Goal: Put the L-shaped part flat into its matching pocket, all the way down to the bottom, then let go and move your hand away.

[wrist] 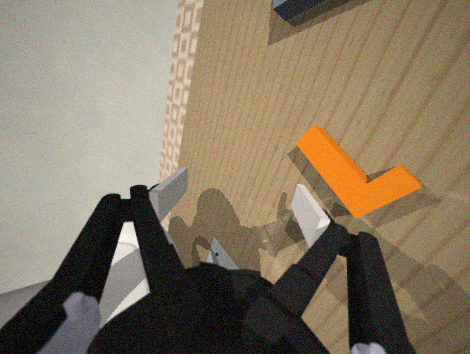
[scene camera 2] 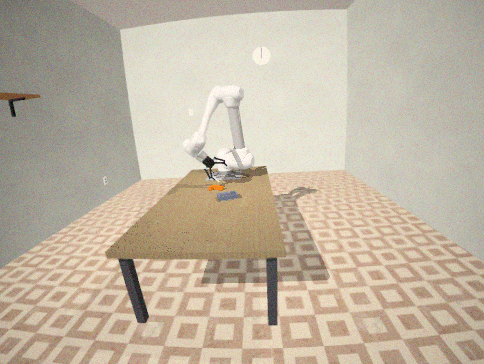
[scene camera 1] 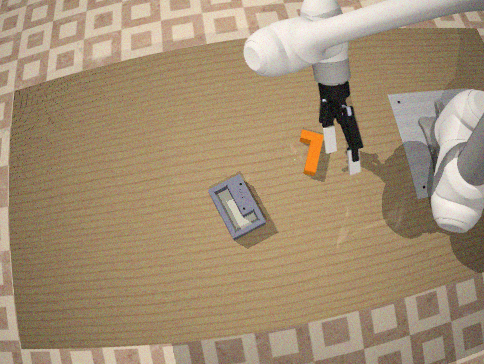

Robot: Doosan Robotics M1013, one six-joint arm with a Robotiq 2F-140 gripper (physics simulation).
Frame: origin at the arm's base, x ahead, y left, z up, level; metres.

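Seen in the pictures: gripper, fingertip midpoint: [wrist: 240, 187] [scene camera 2: 224, 175] [scene camera 1: 342, 161]; arm's base, origin of the base link: [scene camera 2: 226, 174].
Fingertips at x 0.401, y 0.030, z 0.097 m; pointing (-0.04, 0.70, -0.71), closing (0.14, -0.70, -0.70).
Offsets run from my fingertips to a thing's top centre. Level surfaces: height alone.
The orange L-shaped part {dx +0.064, dy -0.069, dz -0.071 m} [scene camera 1: 314, 152] [scene camera 2: 216, 188] [wrist: 332, 170] lies flat on the table. The grey-blue block {dx +0.278, dy +0.042, dz -0.064 m} [scene camera 1: 243, 196] [scene camera 2: 228, 196] [wrist: 299, 11] with the L-shaped pocket lies apart from it, to its lower left in scene camera 1; the pocket is empty with a pale floor. In the wrist view a corner of the block shows at the top edge. My gripper [scene camera 1: 342, 159] [scene camera 2: 220, 173] [wrist: 240, 187] is wide open and empty, tilted, and above the table. It is just right of the orange part in scene camera 1; in the wrist view the part lies outside the right finger.
The wooden table {dz -0.101 m} [scene camera 1: 125, 200] [scene camera 2: 200, 225] stands on a patterned floor. The robot's base stands on a grey metal plate [scene camera 1: 407, 130] at the right in scene camera 1, with the white arm [scene camera 1: 380, 22] [scene camera 2: 207, 117] reaching over the table. A shelf [scene camera 2: 20, 95] is on the left wall.
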